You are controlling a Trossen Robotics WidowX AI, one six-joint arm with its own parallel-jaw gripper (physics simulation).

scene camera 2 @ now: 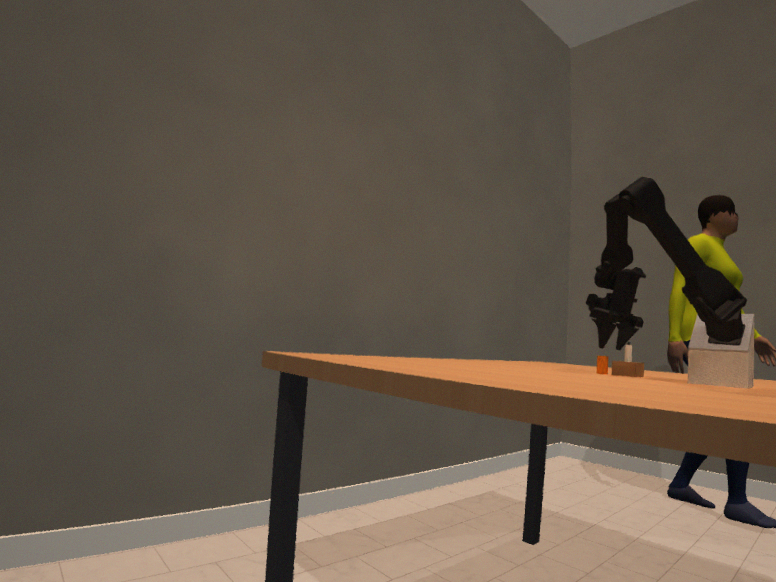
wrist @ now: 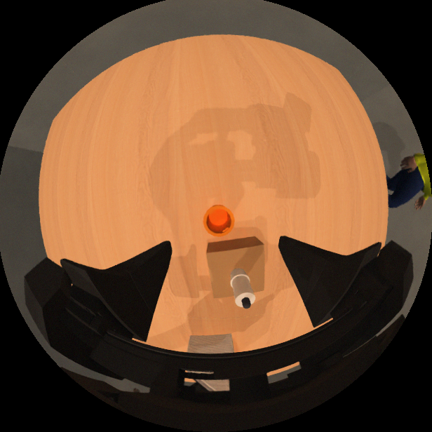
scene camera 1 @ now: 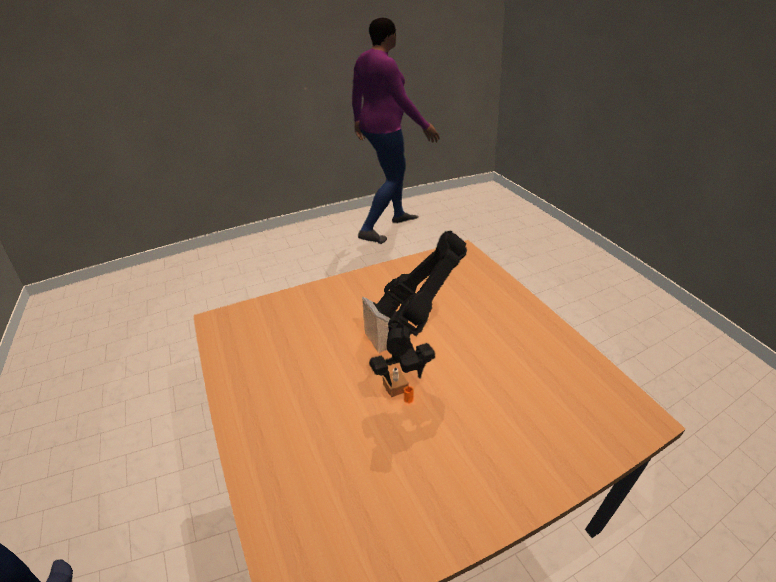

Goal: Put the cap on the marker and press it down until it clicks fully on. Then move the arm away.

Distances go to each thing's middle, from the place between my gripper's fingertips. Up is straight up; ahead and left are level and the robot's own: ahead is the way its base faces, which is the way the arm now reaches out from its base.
My hand is 4 cm above the orange cap [wrist: 218, 220] and 2 cm short of it. From my hand the other things lie so: brown block [wrist: 247, 253] (5 cm below, 5 cm behind, 1 cm to the right).
